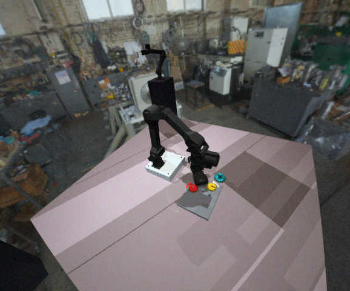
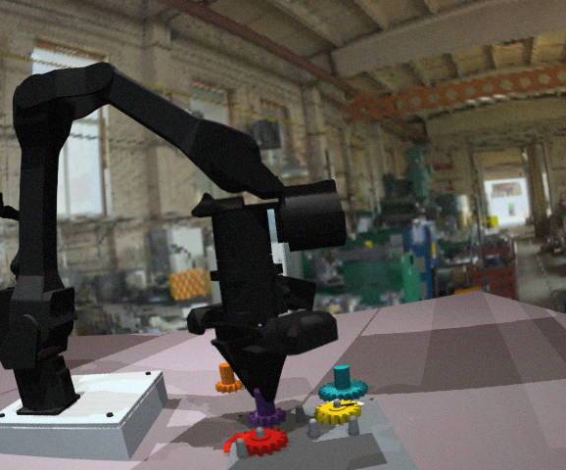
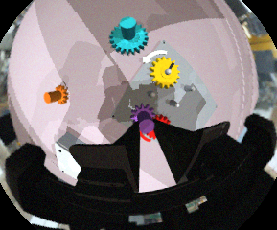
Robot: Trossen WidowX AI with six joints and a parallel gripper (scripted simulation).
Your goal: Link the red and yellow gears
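Now: gripper tip 4 cm to the left of the red gear and 3 cm above it. The rest, counted from my gripper tip: teal gear: 10 cm to the left, 10 cm ahead, 3 cm below; then purple gear: 1 cm below; then yellow gear: 8 cm ahead, 3 cm below, 1 cm to the left.
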